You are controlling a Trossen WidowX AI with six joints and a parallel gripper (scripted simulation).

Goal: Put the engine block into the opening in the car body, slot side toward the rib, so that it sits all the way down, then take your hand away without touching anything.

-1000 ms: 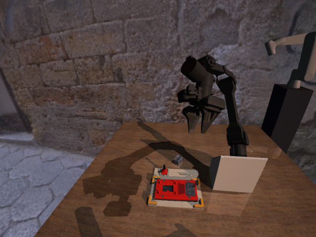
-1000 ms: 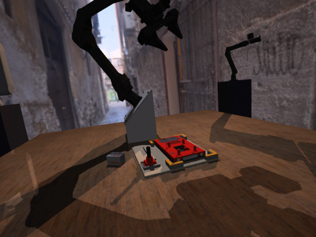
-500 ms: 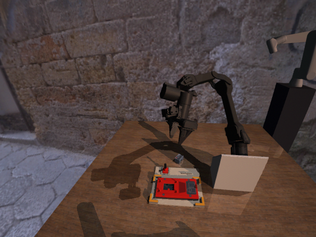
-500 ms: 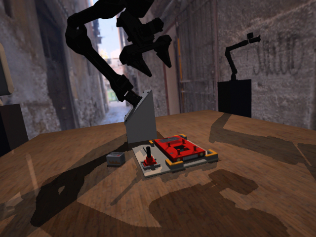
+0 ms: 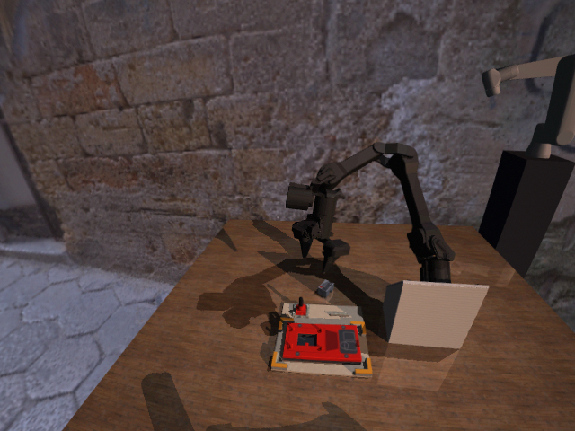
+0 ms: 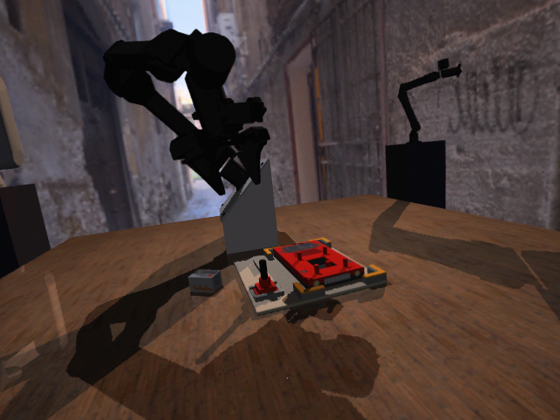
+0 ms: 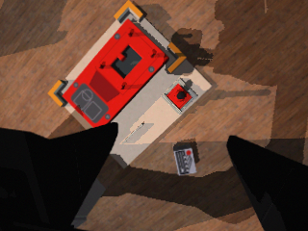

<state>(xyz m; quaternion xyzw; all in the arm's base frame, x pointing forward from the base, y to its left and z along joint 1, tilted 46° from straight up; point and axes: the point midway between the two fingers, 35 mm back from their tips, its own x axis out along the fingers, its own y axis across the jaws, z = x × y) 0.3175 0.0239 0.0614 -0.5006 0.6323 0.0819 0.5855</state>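
Now: the grey engine block 30 mm behind my gripper tip, 90 mm to the right of it and 170 mm below it. Round my gripper tip: grey base plate 30 mm behind, 110 mm to the left, 170 mm below.
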